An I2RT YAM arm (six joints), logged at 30 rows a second.
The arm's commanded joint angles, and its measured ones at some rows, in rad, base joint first. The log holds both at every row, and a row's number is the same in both.
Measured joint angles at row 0:
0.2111, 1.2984, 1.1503, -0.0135, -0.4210, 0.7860
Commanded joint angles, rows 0 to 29:
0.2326, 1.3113, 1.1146, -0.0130, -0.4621, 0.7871
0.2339, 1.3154, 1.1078, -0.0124, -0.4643, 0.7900
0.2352, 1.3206, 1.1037, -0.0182, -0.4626, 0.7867
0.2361, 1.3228, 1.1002, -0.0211, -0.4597, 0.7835
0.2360, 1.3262, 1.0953, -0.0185, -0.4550, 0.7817
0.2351, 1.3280, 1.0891, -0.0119, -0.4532, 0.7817
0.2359, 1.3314, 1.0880, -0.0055, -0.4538, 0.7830
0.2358, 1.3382, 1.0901, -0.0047, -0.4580, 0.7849
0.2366, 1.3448, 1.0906, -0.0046, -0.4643, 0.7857
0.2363, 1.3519, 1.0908, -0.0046, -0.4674, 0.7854
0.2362, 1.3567, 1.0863, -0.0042, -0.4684, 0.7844
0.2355, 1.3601, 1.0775, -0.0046, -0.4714, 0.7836
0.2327, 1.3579, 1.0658, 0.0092, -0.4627, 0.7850
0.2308, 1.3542, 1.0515, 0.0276, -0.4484, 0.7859
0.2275, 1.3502, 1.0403, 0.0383, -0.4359, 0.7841
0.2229, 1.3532, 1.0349, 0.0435, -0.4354, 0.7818
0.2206, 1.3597, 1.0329, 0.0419, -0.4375, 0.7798
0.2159, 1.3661, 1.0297, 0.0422, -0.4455, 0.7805
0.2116, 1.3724, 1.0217, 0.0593, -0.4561, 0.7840
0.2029, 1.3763, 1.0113, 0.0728, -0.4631, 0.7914
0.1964, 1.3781, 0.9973, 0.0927, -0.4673, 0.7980
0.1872, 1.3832, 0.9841, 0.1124, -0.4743, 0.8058
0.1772, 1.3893, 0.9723, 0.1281, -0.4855, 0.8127
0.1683, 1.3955, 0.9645, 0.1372, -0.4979, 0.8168
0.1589, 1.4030, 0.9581, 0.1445, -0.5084, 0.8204
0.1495, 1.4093, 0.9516, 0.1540, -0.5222, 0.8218
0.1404, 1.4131, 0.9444, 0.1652, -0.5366, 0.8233
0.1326, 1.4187, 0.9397, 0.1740, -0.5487, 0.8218
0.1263, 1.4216, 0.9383, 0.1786, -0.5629, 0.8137
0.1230, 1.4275, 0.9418, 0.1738, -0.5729, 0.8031
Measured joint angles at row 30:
0.1604, 1.3880, 0.9714, 0.1818, -0.5655, 0.8490
